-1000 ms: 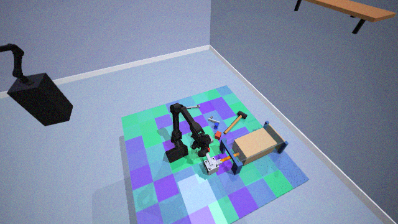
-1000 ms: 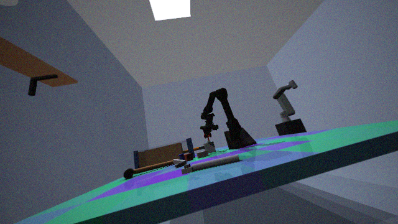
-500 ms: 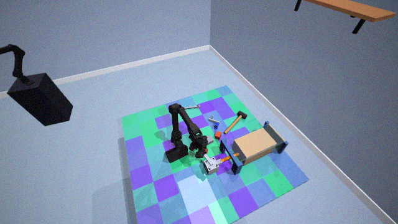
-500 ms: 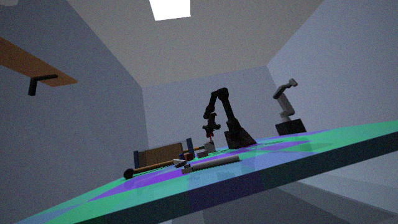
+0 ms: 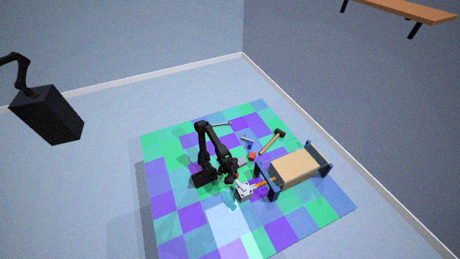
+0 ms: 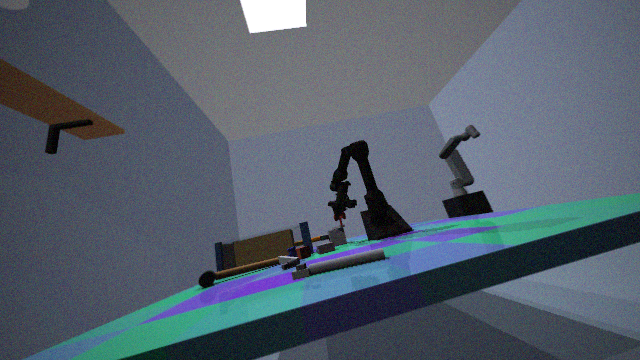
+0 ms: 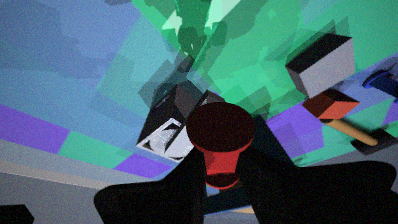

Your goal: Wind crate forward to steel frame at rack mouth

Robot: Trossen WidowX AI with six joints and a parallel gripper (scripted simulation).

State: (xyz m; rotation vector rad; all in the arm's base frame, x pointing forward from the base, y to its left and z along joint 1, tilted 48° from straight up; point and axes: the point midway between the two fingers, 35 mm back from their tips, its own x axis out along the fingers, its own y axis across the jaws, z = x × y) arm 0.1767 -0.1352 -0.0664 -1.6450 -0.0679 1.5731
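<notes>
My gripper tip is 10 cm above the grey hand winch, 9 cm to the left of it and 1 cm short of it. The rest, counted from my gripper tip: blue steel frame (19 cm ahead, 7 cm to the right, 3 cm below); dark red knob (1 cm to the left, 1 cm behind); red-knobbed crank handle (3 cm to the right, 3 cm below).
</notes>
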